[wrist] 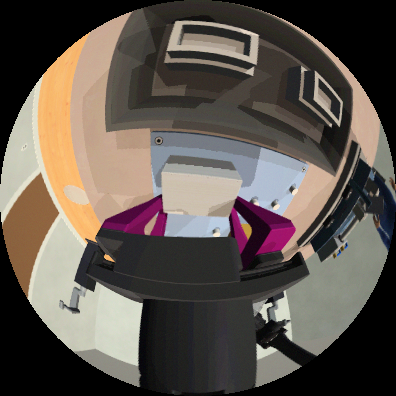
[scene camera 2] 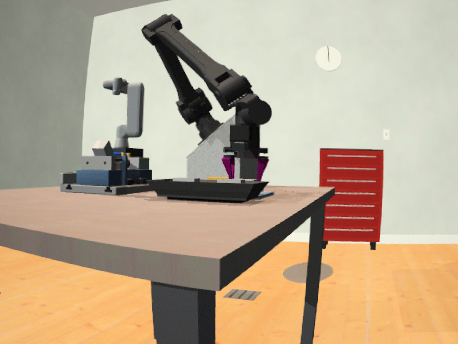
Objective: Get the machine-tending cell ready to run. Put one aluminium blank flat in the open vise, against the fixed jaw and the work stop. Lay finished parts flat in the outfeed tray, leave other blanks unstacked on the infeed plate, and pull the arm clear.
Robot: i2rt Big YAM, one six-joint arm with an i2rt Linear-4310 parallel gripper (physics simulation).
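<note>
My gripper points down with its magenta fingers against both sides of a pale rectangular blank. The blank is over the light-blue infeed plate; any gap under it cannot be judged. The dark outfeed tray is beside the plate. Two hollow rectangular finished parts lie in it: one part at its left and another part at its right. The blue vise is on the other side of the tray in the scene view; its jaw gap is unclear.
Small pegs stand on the infeed plate. A yellow block shows partly behind the right finger. A grey pedestal stands behind the tray. A grey robot arm and a red cabinet are in the background.
</note>
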